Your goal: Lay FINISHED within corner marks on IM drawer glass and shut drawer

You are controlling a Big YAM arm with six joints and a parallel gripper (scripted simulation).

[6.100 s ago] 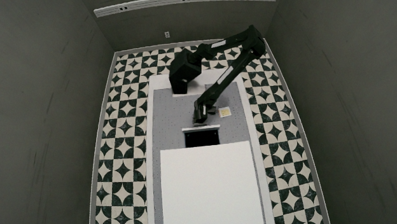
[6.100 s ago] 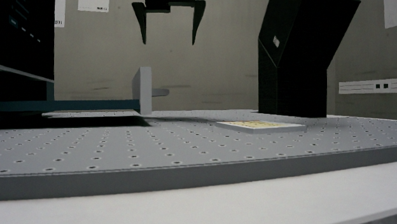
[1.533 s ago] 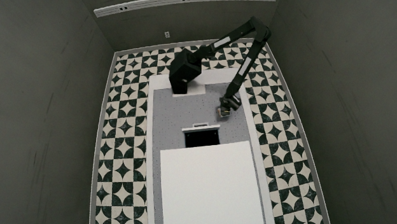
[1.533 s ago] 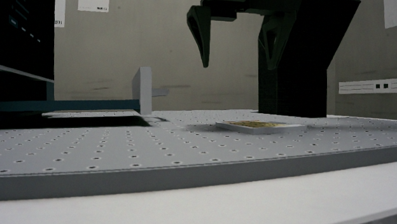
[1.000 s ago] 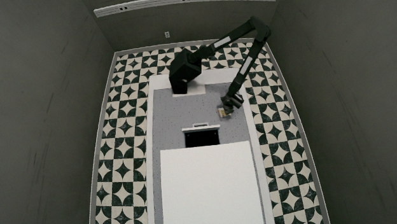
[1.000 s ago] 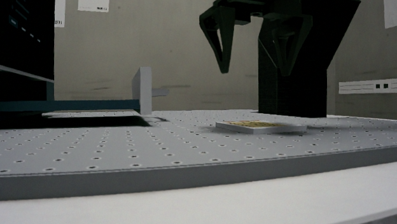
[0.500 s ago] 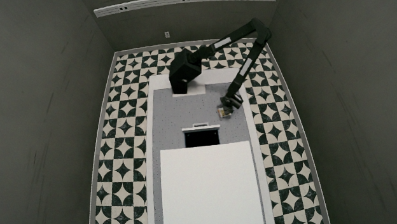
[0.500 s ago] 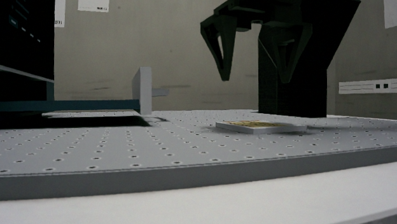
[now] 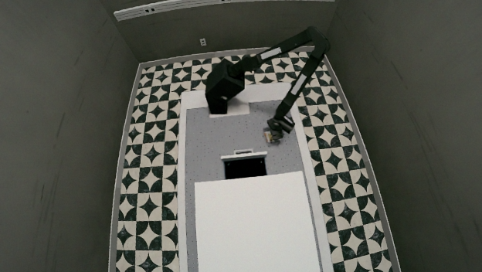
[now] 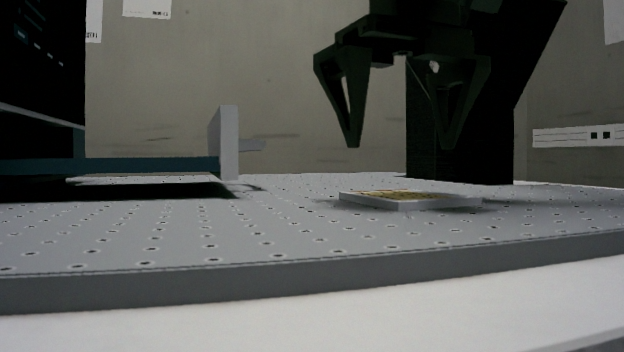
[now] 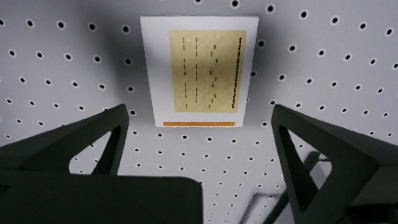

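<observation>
My hand is 50 mm above the cassette FINISHED and 10 mm to the left of it. Also, from my hand: drawer 230 mm to the right, 230 mm ahead, 10 mm below.
</observation>
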